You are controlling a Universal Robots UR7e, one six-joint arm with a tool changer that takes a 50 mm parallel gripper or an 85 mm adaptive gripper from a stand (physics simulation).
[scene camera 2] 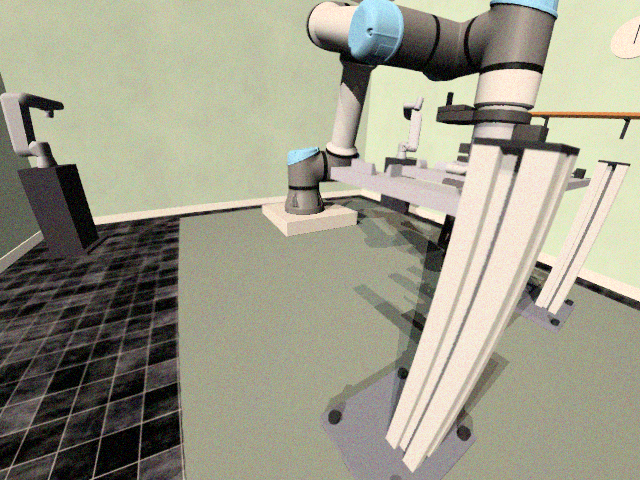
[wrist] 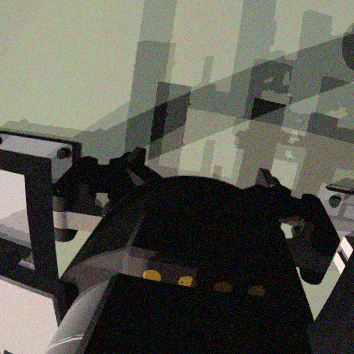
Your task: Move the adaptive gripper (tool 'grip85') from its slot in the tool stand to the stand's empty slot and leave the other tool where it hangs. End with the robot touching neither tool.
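Pixels of known places: arm's base, origin of its link: (scene camera 2: 304, 209).
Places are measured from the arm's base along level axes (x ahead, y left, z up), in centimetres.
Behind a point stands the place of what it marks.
The adaptive gripper's black body (wrist: 210, 235) @[x 57.2, y 10.8, z 24.5 cm] fills the lower middle of the wrist view, with gold contacts (wrist: 152, 275) showing in a row beside the dark coupling part above it. Its two fingers are spread wide, so my gripper (wrist: 202, 167) is open and nothing shows between the fingertips. Light stand brackets (wrist: 32, 145) @[x 71.0, y -8.6, z -3.4 cm] (wrist: 345, 205) @[x 62.2, y 32.0, z -3.4 cm] show on both sides. In the scene view the arm's wrist (scene camera 2: 509, 87) @[x 64.0, y 9.0, z 34.1 cm] points straight down, just behind the front post's top. The post hides the coupling there; whether it is locked cannot be told. The other tool and the empty slot cannot be made out clearly.
A white front post (scene camera 2: 478, 289) @[x 78.5, y -9.0, z 18.2 cm] with a dark cap stands close below the wrist. A second white post (scene camera 2: 584, 237) @[x 68.4, y 35.8, z 13.3 cm] stands at right. A lavender rail (scene camera 2: 408, 190) @[x 72.7, y -11.2, z 23.2 cm] runs behind the front post. Another small arm stands on a dark pedestal (scene camera 2: 59, 206) at far left.
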